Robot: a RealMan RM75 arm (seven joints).
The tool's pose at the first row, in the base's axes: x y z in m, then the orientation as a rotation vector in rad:
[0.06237 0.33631 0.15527 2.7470 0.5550 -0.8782]
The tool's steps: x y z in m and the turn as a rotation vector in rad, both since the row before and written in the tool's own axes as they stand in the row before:
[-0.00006 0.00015 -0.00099 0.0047 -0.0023 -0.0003]
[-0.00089 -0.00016 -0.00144 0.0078 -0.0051 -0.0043]
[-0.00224 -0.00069 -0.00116 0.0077 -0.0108 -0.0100]
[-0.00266 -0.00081 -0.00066 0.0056 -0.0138 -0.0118]
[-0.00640 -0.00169 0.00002 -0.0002 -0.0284 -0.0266]
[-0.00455 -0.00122 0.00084 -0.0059 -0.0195 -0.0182]
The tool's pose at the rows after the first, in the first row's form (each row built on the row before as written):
[0.06290 0.33646 0.15611 2.7498 0.5536 -0.8837]
[0.06291 0.33678 0.15778 2.7536 0.5565 -0.8955]
[0.06157 0.33710 0.16000 2.7536 0.5666 -0.9161]
[0.05963 0.33724 0.16210 2.7496 0.5794 -0.9400]
[0.05428 0.33683 0.16597 2.7302 0.6127 -0.9831]
[0.05010 0.33622 0.16822 2.7113 0.6372 -1.0092]

